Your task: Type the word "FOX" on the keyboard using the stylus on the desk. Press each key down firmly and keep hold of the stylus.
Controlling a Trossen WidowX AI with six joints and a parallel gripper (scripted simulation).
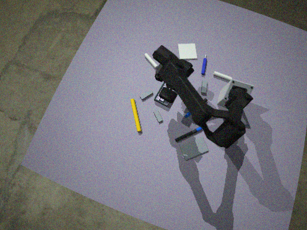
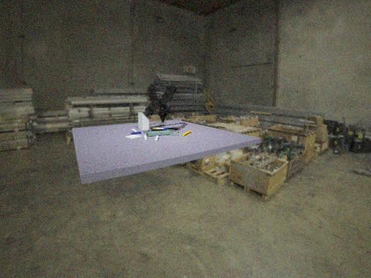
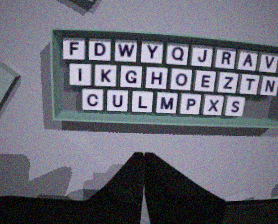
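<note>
My gripper tip is 12 cm past the blue stylus, 23 cm to the left of it and 9 cm above it. Also, from my gripper tip: grey block (15 cm behind, 8 cm to the right, 9 cm below); then x key (1 cm behind, 7 cm to the right, 8 cm below); then o key (2 cm ahead, 4 cm to the right, 8 cm below).
</note>
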